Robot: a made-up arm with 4 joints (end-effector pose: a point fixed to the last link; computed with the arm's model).
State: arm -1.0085 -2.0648 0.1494 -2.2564
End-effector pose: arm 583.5 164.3 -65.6 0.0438 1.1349 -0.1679
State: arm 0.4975 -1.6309 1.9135 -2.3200
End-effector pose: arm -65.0 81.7 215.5 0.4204 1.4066 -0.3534
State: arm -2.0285 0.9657 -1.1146 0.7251
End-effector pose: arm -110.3 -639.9 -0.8 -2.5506 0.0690 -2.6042
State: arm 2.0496 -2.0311 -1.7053 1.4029
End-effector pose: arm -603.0 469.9 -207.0 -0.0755 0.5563 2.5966
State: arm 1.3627 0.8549 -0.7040 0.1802
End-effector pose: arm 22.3 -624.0 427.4 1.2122 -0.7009 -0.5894
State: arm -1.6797 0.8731 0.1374 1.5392
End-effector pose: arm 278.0 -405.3 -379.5 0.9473 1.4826 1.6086
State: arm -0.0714 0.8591 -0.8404 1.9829
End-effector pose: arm 340.2 -597.1 190.1 -1.3776 0.6564 -0.6613
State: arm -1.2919 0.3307 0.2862 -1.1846
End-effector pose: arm 501.2 -311.2 -238.3 2.1254 1.1130 0.6487
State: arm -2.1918 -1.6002 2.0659 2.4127
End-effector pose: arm 186.7 184.8 133.9 -0.8808 -1.1156 -3.0827
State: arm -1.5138 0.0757 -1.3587 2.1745
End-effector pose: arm 516.6 -668.9 -3.5 2.5961 0.2161 -1.6341
